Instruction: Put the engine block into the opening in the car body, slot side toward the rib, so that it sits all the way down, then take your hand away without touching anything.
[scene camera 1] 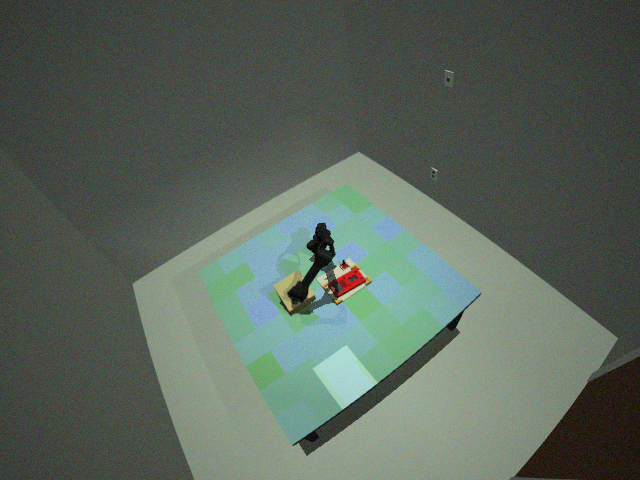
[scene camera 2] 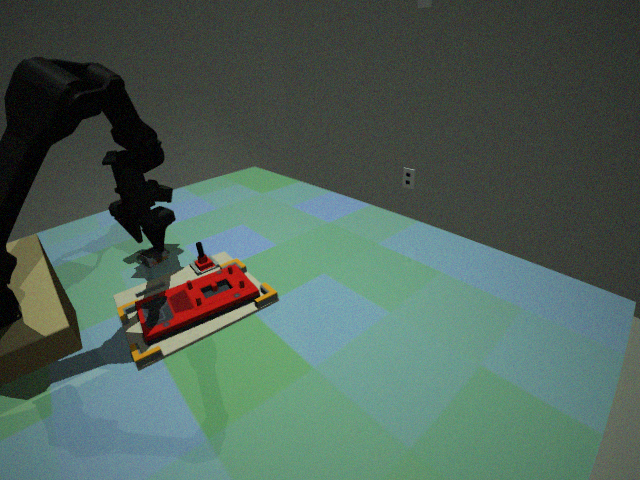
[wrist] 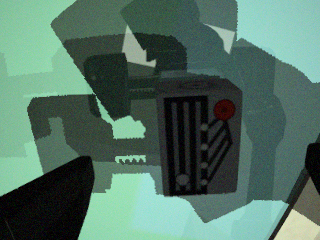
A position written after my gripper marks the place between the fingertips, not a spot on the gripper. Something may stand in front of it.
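Note:
My gripper (scene camera 2: 150, 247) is open and holds nothing, and you get the same gripper (wrist: 202, 161) in the wrist view too. There's also an engine block (wrist: 199, 120) that I can see.

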